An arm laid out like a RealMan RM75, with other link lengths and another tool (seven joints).
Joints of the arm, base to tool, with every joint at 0 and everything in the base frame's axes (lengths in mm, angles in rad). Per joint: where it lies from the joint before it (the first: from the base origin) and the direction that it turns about. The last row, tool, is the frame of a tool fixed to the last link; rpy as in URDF.
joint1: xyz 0 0 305.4 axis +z
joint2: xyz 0 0 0 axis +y
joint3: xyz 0 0 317.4 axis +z
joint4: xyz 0 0 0 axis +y
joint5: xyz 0 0 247.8 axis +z
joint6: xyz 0 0 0 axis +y
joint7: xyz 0 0 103.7 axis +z
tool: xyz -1 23 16 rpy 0 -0.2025 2.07
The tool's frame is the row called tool.
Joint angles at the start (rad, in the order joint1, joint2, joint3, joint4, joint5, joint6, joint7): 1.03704 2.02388 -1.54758 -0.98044 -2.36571 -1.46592 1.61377
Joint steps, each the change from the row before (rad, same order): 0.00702 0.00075 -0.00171 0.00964 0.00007 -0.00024 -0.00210; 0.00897 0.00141 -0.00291 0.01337 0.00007 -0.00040 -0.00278; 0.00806 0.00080 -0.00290 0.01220 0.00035 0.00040 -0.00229; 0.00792 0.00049 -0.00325 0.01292 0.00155 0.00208 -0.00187; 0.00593 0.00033 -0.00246 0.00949 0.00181 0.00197 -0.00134; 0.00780 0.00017 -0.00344 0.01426 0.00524 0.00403 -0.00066; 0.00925 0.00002 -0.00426 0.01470 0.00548 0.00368 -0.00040; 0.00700 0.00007 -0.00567 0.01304 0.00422 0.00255 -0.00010
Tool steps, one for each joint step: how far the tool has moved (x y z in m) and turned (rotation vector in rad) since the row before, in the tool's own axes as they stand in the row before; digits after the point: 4 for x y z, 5 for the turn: -0.0001 0.0012 0.0008 0.00377 0.00402 -0.00397; 0.0002 0.0015 0.0014 0.00566 0.00629 -0.00520; 0.0000 0.0012 0.0012 0.00512 0.00489 -0.00432; -0.0001 0.0012 0.0013 0.00426 0.00428 -0.00304; -0.0001 0.0010 0.0009 0.00244 0.00300 -0.00210; -0.0001 0.0012 0.0015 0.00172 0.00492 0.00028; -0.0002 0.0017 0.0013 0.00233 0.00492 -0.00095; 0.0003 0.0009 0.0015 0.00451 0.00546 -0.00116
